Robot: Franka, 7 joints.
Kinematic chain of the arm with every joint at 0, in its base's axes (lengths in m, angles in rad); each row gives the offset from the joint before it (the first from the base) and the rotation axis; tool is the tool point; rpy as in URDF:
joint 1: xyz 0 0 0.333 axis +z
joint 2: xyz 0 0 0 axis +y
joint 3: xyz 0 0 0.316 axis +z
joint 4: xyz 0.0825 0 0 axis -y
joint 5: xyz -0.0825 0 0.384 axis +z
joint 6: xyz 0 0 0 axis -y
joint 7: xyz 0.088 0 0 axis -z
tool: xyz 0 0 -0.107 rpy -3.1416 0 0
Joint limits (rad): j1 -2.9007..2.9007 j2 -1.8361..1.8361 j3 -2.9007..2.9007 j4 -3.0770..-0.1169 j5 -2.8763..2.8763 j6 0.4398..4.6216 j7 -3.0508..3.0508
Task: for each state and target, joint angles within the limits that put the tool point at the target. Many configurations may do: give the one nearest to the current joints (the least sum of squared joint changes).
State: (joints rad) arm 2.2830 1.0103 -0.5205 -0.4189 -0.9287 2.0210 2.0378
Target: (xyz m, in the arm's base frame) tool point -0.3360 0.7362 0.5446
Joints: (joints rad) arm 2.2226 1.0498 -0.5287 -0.4677 -0.9235 1.9899 2.0378
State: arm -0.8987 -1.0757 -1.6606 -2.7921 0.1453 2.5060 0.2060
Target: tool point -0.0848 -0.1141 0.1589
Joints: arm -1.2045 -0.6323 -1.9072 -3.0770 0.0071 1.9197 0.2060
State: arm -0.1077 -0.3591 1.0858 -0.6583 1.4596 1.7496 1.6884
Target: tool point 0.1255 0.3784 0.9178
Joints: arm -0.1999 -0.3101 0.7778 -1.0838 1.1999 1.1415 1.6884
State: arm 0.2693 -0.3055 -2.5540 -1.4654 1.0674 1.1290 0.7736
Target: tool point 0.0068 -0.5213 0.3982
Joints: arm 0.6415 -0.4451 -2.3349 -1.8952 0.9785 1.0958 0.7736
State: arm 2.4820 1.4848 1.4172 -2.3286 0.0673 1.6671 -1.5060
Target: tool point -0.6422 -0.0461 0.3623
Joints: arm 2.0840 1.4186 1.5372 -1.6677 0.0925 1.8908 -1.5060
